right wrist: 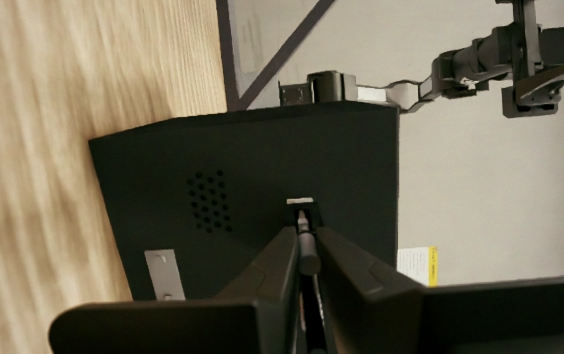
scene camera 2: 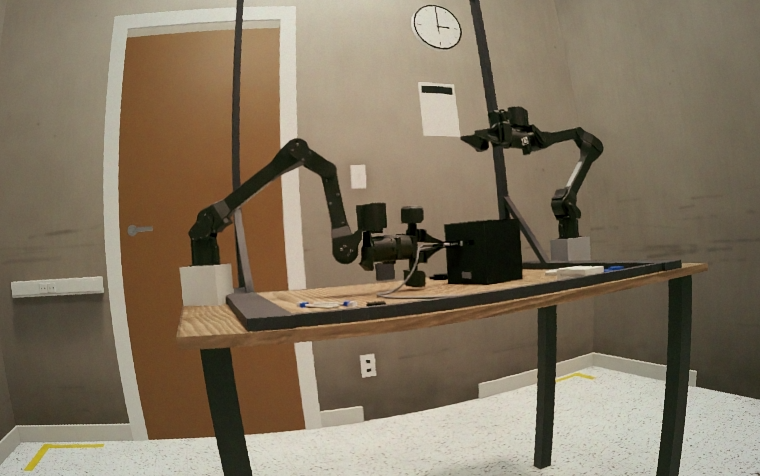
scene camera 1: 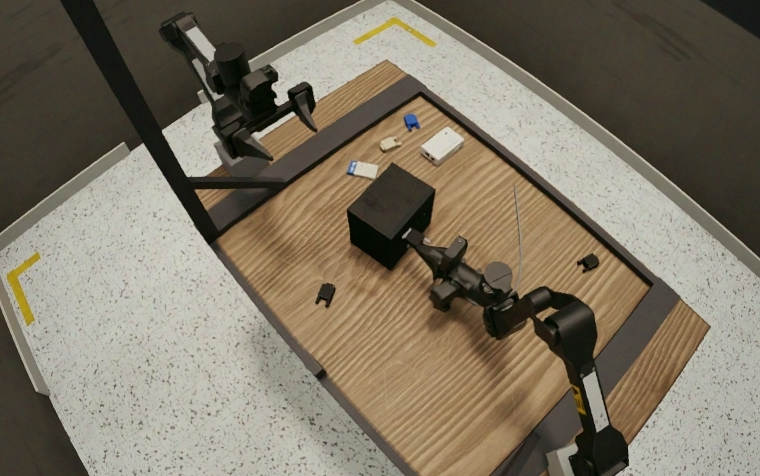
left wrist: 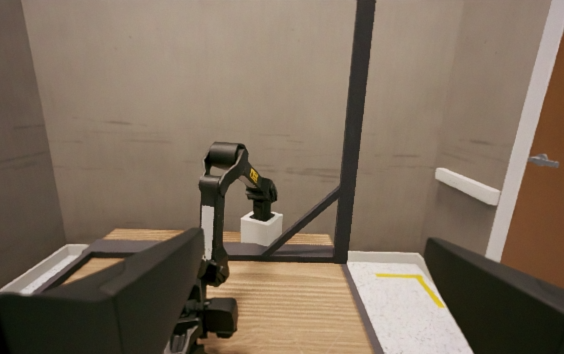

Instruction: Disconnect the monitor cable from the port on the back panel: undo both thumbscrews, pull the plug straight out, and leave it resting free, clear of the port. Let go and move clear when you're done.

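Frame: origin at the left arm's base, x down, y right, z back, level; metres.
Seen in the pictures: left gripper, fingertip midpoint: (scene camera 2: 467, 135) (scene camera 1: 294, 144) (left wrist: 314, 243); right gripper, fingertip midpoint: (right wrist: 305, 238) (scene camera 2: 442, 244) (scene camera 1: 416, 247); left arm's base, origin of the base link: (right wrist: 279, 99); right arm's base, origin of the base link: (scene camera 2: 205, 265) (scene camera 1: 587, 466) (left wrist: 262, 216).
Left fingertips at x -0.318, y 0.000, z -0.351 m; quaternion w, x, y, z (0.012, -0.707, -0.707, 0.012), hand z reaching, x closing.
Offsets run from my left fingertips to a thing's top centre.
The black box {dx +0.253, dy -0.172, dz -0.123 m} (scene camera 1: 392, 201) (scene camera 2: 485, 252) (right wrist: 350, 160) stands on the table, its panel facing the right gripper. The monitor plug {dx +0.295, dy -0.156, dz -0.171 m} (right wrist: 313, 212) is at the panel's port; whether it is fully seated is hidden. My right gripper (scene camera 1: 416, 238) (scene camera 2: 443, 245) (right wrist: 305, 238) is shut on one thumbscrew {dx +0.298, dy -0.141, dz -0.162 m} (right wrist: 309, 255), a light grey cylinder between its fingertips. The other thumbscrew is not clearly seen behind the fingers. The grey cable (scene camera 1: 517, 224) (scene camera 2: 416, 269) hangs down and runs over the table. My left gripper (scene camera 1: 293, 145) (scene camera 2: 472, 143) (left wrist: 314, 243) is open and empty, high, away from the box.
A white box {dx +0.373, dy -0.436, dz +0.038 m} (scene camera 1: 441, 145) (scene camera 2: 580, 271), a blue connector {dx +0.387, dy -0.434, dz +0.158 m} (scene camera 1: 411, 121), a beige connector {dx +0.387, dy -0.335, dz +0.137 m} (scene camera 1: 389, 144) and a blue-white piece {dx +0.393, dy -0.225, dz +0.119 m} (scene camera 1: 362, 169) lie behind the black box. Black connectors {dx +0.387, dy +0.059, dz -0.096 m} (scene camera 1: 325, 293) {dx +0.387, dy -0.476, dz -0.454 m} (scene camera 1: 588, 261) lie at either side. A dark frame (scene camera 1: 314, 146) edges the table.
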